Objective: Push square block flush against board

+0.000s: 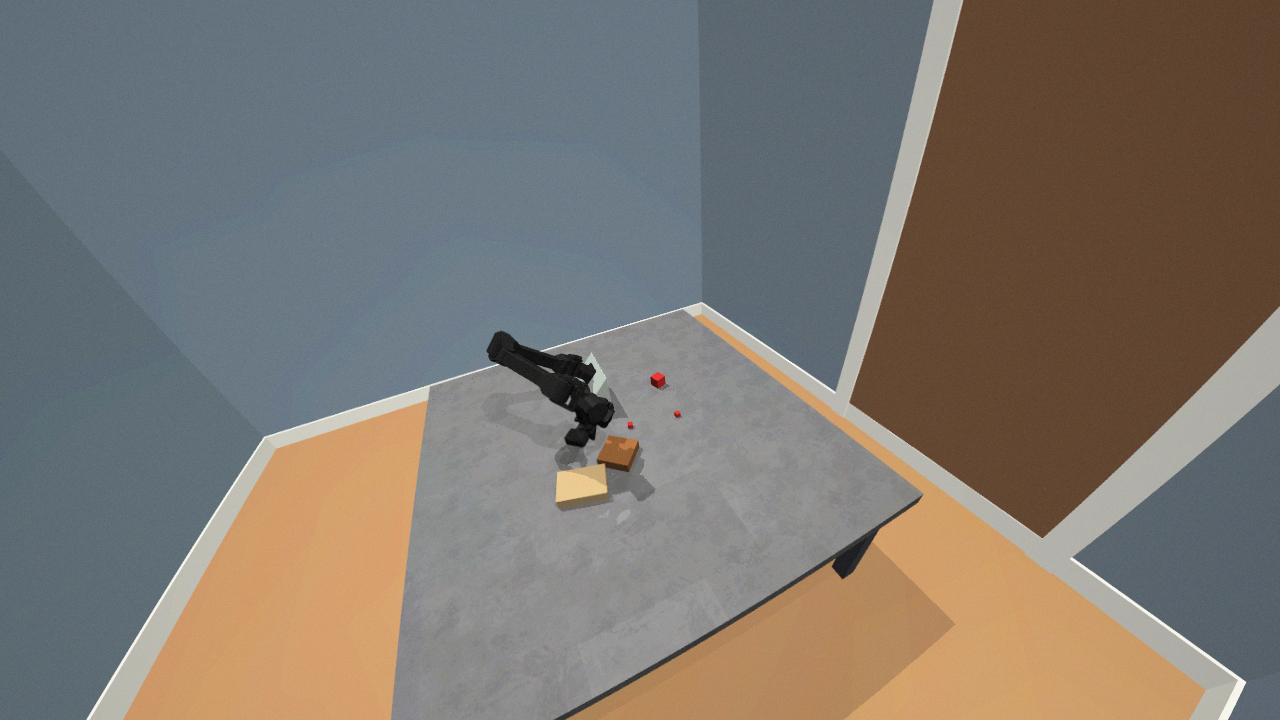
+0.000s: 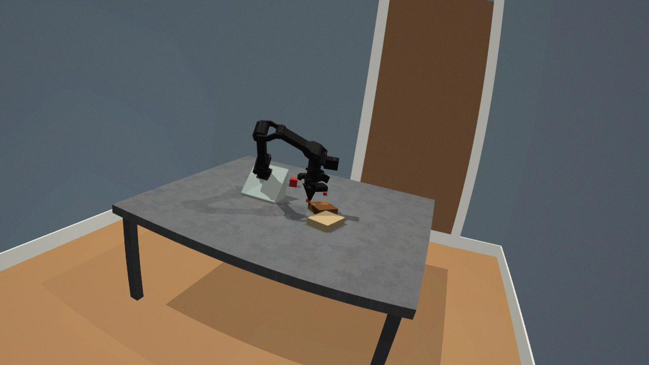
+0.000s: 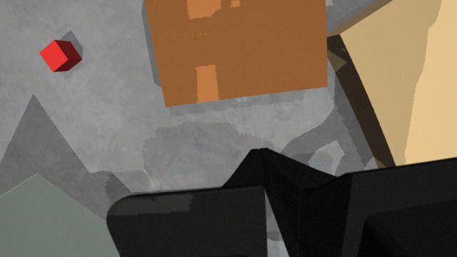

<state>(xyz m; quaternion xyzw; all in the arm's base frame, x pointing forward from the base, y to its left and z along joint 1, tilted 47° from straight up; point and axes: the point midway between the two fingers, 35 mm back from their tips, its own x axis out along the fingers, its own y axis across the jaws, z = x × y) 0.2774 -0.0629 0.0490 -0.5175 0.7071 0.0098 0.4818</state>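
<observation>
The square block is 5 cm ahead of my gripper tip, 6 cm to the left of it and 5 cm below it. From my gripper tip the other things lie so: tan board 11 cm ahead, 8 cm to the right, 5 cm below.
</observation>
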